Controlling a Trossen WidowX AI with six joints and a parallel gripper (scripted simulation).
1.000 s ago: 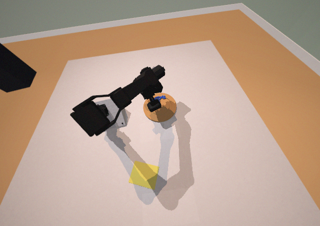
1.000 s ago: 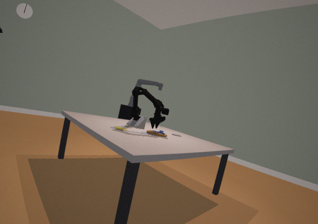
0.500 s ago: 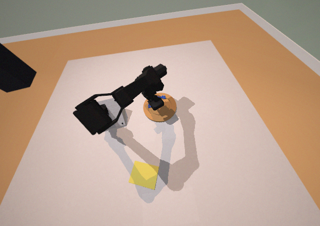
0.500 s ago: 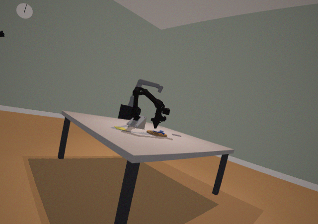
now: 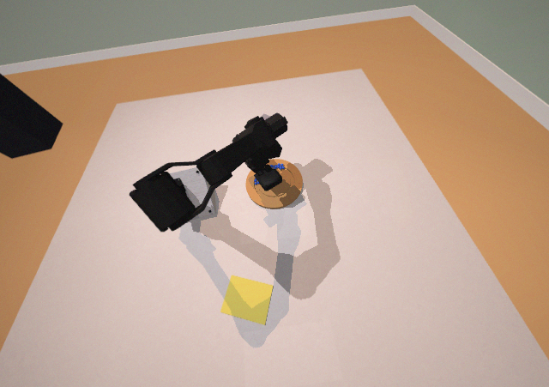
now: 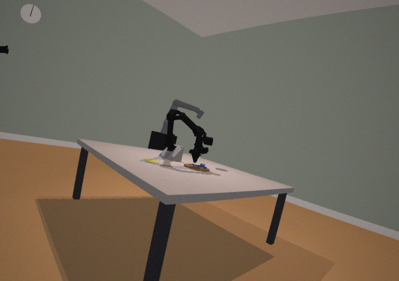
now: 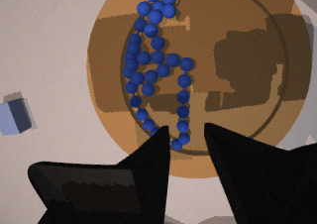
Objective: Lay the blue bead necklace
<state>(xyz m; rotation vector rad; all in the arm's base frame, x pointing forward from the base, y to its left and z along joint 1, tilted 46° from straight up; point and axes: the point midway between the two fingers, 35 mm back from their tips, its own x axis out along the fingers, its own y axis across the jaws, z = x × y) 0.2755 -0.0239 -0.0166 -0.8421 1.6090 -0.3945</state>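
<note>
Now: the round bead board 40 mm ahead of my gripper tip, 20 mm below it and 10 mm to the right of it. From my gripper tip the other things lie so: yellow square patch 340 mm to the right, 120 mm behind, 30 mm below; flat grey tile 290 mm to the left, 80 mm ahead, 30 mm below; light blue cube 180 mm to the left, 50 mm behind, 20 mm below.
</note>
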